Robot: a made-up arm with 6 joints.
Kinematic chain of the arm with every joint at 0, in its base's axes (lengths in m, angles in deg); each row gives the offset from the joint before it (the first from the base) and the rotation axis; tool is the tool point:
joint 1: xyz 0 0 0.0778 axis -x
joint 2: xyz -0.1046 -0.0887 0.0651 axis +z
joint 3: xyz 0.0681 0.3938 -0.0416 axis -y
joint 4: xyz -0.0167 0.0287 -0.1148 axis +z
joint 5: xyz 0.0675 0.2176 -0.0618 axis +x
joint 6: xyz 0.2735 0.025 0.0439 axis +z
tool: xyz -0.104 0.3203 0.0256
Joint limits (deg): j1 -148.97..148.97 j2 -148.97..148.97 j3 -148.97..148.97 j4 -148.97..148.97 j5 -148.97..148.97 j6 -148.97..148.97
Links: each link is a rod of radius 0.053 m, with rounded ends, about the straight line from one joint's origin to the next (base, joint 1, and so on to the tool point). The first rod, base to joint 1, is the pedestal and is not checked.
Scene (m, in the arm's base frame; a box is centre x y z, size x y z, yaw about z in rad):
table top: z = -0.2
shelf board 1: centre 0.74 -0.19 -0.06 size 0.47 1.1 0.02 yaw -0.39
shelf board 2: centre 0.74 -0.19 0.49 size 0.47 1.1 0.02 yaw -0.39
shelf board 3: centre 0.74 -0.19 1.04 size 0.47 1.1 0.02 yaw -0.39
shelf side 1: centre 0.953 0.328 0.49 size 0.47 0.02 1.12 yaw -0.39
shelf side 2: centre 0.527 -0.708 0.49 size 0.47 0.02 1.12 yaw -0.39
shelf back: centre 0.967 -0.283 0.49 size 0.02 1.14 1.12 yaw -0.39
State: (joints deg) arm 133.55 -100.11 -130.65 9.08 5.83 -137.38
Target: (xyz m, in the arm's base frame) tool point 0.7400 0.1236 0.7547
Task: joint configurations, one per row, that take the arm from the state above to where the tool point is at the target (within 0.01 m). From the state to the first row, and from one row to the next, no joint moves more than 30 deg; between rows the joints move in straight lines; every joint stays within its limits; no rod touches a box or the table.
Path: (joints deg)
1: 128.61 -112.33 -135.23 -18.59 1.60 -134.00
2: 123.68 -124.54 -139.81 -46.26 -2.63 -130.63
3: 118.74 -136.76 -144.39 -73.93 -6.86 -127.25
4: 113.80 -148.97 -148.97 -101.59 -11.09 -123.88
5: 120.80 -148.45 -141.41 -77.54 -8.60 -126.22
6: 127.79 -147.93 -133.86 -53.49 -6.11 -128.57
7: 134.79 -147.41 -126.30 -29.44 -3.62 -130.92
8: 141.78 -146.89 -118.75 -5.38 -1.13 -133.26
9: 148.78 -146.37 -111.19 18.67 1.36 -135.61
10: 129.93 -132.71 -112.50 32.81 1.22 -113.12

